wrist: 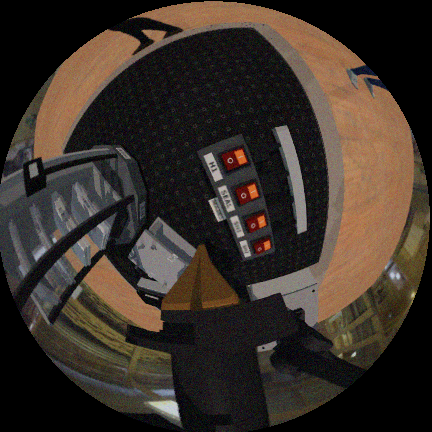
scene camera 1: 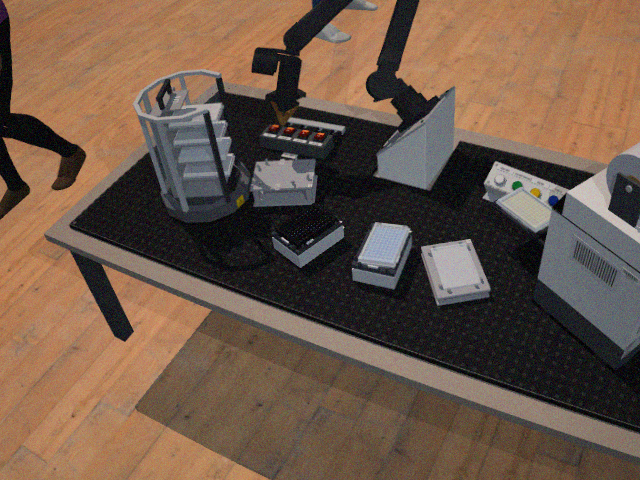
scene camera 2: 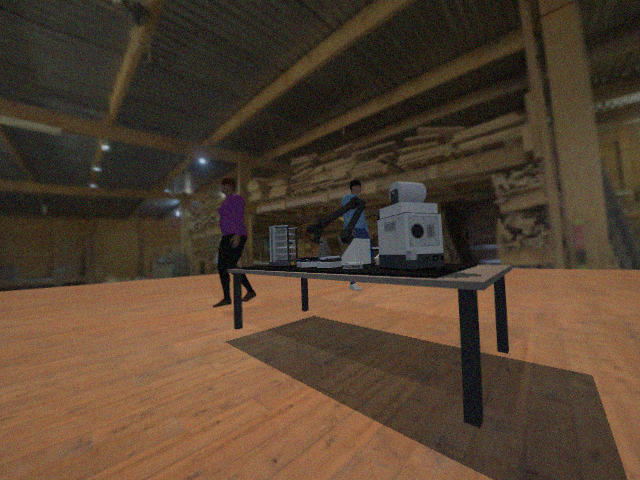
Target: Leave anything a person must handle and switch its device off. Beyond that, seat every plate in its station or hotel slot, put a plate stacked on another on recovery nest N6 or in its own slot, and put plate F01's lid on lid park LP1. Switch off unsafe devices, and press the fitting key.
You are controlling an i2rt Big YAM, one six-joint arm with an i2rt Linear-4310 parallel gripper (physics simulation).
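Pixels of known places: gripper, fingertip midpoint: (wrist: 202,247) (scene camera 1: 281,124) (scene camera 2: 313,251); arm's base, origin of the base link: (scene camera 1: 420,116) (scene camera 2: 356,245).
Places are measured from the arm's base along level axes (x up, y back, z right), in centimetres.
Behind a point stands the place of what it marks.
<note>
My gripper (scene camera 1: 282,122) {x -3.2, y -14.3, z 35.5 cm} (wrist: 202,247) {x -3.2, y -14.3, z 35.5 cm} is shut and empty, pointing down near the H1 end of the switch strip (wrist: 237,177) {x -10.5, y -8.7, z 40.5 cm} in scene view 1. Whether it touches is unclear. The H1 rocker (scene camera 1: 275,129) {x -9.6, y -9.3, z 42.2 cm} (wrist: 234,160) {x -9.4, y -8.5, z 42.9 cm} and SEAL rocker (scene camera 1: 289,131) {x -9.2, y -9.0, z 37.3 cm} (wrist: 247,193) {x -9.5, y -7.9, z 38.2 cm} show orange on their I halves, as do the two smaller-looking rockers. The plate hotel (scene camera 1: 191,212) {x -10.5, y -48.9, z 42.1 cm} (scene camera 2: 282,245) {x 2.3, y -45.2, z 37.8 cm} holds shelves. Recovery nest N6 (scene camera 1: 284,193) {x -14.0, y -29.0, z 26.5 cm} (wrist: 160,257) {x -8.5, y -26.0, z 30.5 cm} shows no plate. A black plate (scene camera 1: 307,227) {x -7.6, y -43.5, z 9.4 cm} and a pale-blue plate (scene camera 1: 382,242) {x -7.4, y -40.7, z -8.9 cm} sit on separate stations. A yellowish plate (scene camera 1: 527,209) {x -2.1, y -22.0, z -36.5 cm} leans before the key panel (scene camera 1: 496,180) {x -8.0, y -7.8, z -24.8 cm}.
A flat white holder (scene camera 1: 454,266) {x -11.1, y -37.4, z -25.3 cm} stands right of the pale-blue plate. The large white machine (scene camera 1: 584,253) {x 8.3, y -41.3, z -52.5 cm} (scene camera 2: 410,232) {x 3.7, y -45.3, z -67.3 cm} is at the right. The wedge-shaped arm base (scene camera 1: 408,157) {x -6.4, y -10.3, z -1.3 cm} stands behind the stations. A grey bar (scene camera 1: 320,125) {x -12.9, y 1.8, z 33.7 cm} (wrist: 295,185) {x -12.9, y 1.5, z 36.7 cm} lies behind the switches. Two people are beyond the table.
</note>
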